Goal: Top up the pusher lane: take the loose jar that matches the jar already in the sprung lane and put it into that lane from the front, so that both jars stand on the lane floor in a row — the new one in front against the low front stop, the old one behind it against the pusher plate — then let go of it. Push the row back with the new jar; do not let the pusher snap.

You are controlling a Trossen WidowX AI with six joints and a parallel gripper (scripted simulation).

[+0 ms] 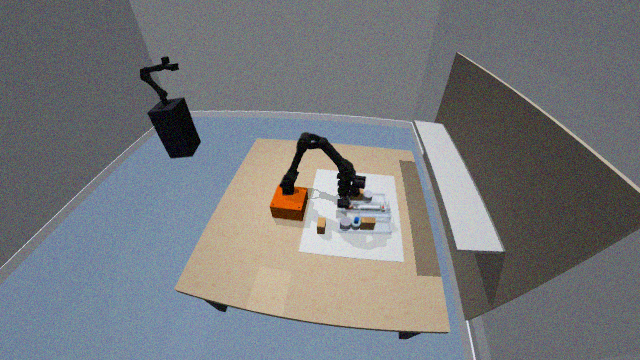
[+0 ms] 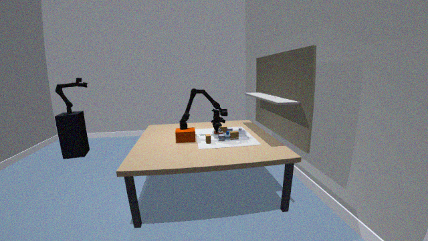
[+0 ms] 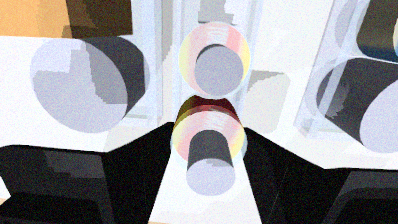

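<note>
The clear-walled lane lies 160 mm ahead of my gripper tip, 50 mm to the right of it and 30 mm below it. The rest, counted from my gripper tip: brown block (130 mm behind, 140 mm to the right, 10 mm below).
</note>
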